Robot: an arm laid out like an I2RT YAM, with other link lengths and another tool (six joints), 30 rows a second.
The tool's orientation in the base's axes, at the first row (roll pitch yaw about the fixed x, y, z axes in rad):
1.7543 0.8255 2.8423
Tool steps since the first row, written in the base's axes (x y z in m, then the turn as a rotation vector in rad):
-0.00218 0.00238 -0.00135 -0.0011 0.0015 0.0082
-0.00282 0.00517 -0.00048 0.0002 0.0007 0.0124
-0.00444 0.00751 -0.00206 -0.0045 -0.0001 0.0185
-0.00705 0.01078 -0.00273 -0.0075 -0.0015 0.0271
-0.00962 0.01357 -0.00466 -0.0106 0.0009 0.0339
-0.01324 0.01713 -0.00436 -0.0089 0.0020 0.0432
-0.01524 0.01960 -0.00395 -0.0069 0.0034 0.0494
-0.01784 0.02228 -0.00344 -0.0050 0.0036 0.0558
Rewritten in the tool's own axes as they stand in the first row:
0.00288 0.00141 0.00140 -0.0050 0.0067 -0.0001
0.00321 0.00348 0.00353 -0.0091 0.0084 -0.0008
0.00589 0.00436 0.00516 -0.0107 0.0152 -0.0043
0.00873 0.00684 0.00709 -0.0154 0.0223 -0.0078
0.01237 0.00827 0.00877 -0.0179 0.0297 -0.0078
0.01521 0.01216 0.01042 -0.0256 0.0352 -0.0073
0.01670 0.01466 0.01176 -0.0312 0.0386 -0.0059
0.01854 0.01769 0.01302 -0.0370 0.0418 -0.0058

